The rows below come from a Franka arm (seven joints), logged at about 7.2 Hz.
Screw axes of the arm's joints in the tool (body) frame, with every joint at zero. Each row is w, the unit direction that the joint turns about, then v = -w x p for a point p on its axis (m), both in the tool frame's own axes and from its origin. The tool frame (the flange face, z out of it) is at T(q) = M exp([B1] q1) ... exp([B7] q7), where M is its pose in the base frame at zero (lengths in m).
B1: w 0 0 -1 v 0 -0.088 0
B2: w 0 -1 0 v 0.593 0 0.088
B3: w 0 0 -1 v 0 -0.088 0
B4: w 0 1 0 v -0.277 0 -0.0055
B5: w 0 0 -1 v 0 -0.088 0
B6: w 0 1 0 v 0.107 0 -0.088
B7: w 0 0 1 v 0 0 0
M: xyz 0.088 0 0.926 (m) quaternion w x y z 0 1 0 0
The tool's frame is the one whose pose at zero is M.
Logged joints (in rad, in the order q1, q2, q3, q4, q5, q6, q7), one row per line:
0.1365, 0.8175, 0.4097, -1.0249, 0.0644, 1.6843, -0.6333
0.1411, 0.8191, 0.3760, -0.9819, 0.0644, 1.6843, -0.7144
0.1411, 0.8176, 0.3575, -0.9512, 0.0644, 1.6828, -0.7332
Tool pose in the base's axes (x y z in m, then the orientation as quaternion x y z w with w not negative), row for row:
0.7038, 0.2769, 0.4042, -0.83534, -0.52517, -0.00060, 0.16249
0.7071, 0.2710, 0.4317, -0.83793, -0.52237, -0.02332, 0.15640
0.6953, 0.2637, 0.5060, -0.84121, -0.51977, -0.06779, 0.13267
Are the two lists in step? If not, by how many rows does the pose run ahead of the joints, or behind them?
The pose runs 2 rows ahead of the joints: the pose in row i belongs to the joints in row i + 2.
